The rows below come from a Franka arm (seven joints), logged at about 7 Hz.
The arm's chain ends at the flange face. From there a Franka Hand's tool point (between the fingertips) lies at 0.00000 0.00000 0.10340 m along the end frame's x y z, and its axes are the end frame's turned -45 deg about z.
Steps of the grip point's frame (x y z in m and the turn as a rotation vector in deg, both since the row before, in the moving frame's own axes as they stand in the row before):
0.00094 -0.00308 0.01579 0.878 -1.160 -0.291
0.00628 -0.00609 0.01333 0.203 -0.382 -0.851
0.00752 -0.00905 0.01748 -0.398 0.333 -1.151
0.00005 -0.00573 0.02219 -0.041 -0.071 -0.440
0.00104 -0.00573 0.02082 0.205 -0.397 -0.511
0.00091 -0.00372 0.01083 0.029 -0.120 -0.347
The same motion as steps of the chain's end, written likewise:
0.00109 -0.00321 0.01582 -0.199 -1.441 -0.291
0.00088 -0.00898 0.01333 -0.127 -0.414 -0.851
-0.00202 -0.01179 0.01748 -0.046 0.517 -1.151
-0.00398 -0.00423 0.02219 -0.079 -0.021 -0.440
-0.00255 -0.00504 0.02082 -0.136 -0.426 -0.511
-0.00180 -0.00339 0.01083 -0.064 -0.105 -0.347

